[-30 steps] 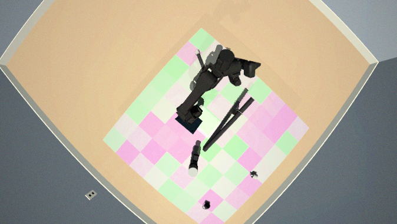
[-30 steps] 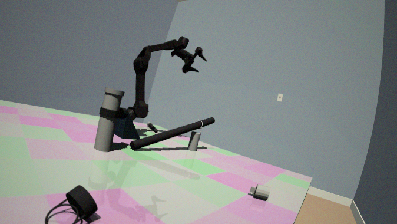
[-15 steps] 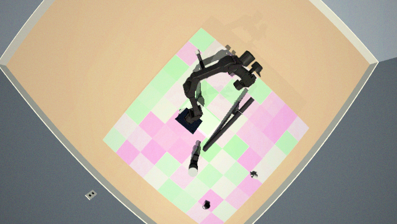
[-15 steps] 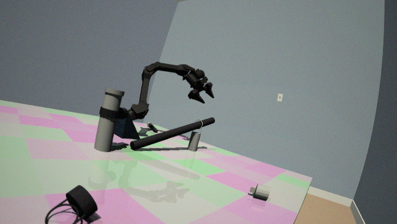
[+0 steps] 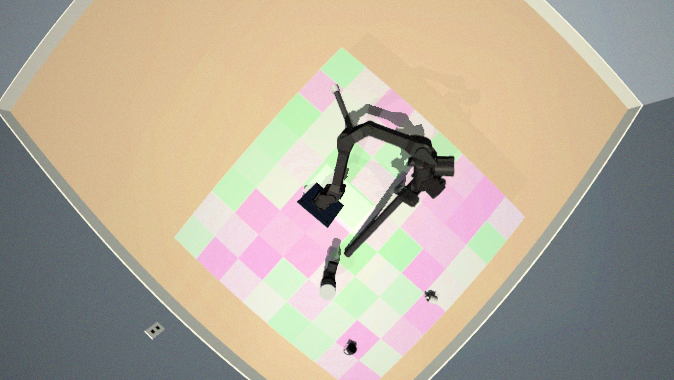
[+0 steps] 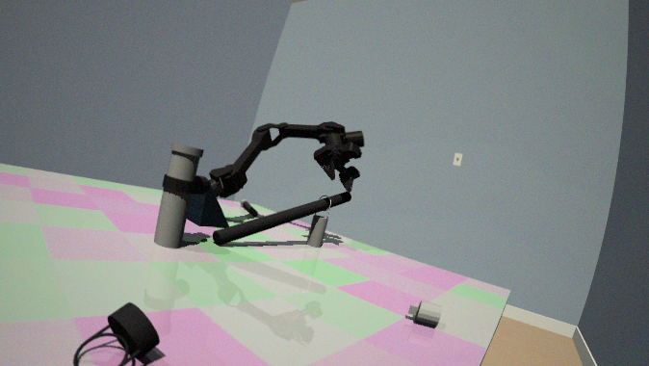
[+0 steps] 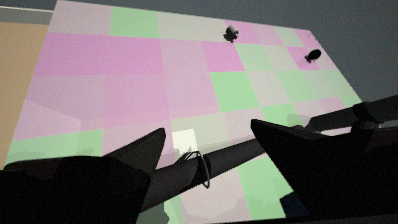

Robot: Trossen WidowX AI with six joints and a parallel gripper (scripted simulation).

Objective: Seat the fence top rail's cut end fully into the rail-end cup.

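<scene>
Now: the brace band 500 mm to the right of my gripper tip and 80 mm below it. Round my gripper tip: small grey cylinder: 450 mm ahead, 250 mm to the right, 190 mm below; small post: 50 mm behind, 100 mm below.
</scene>
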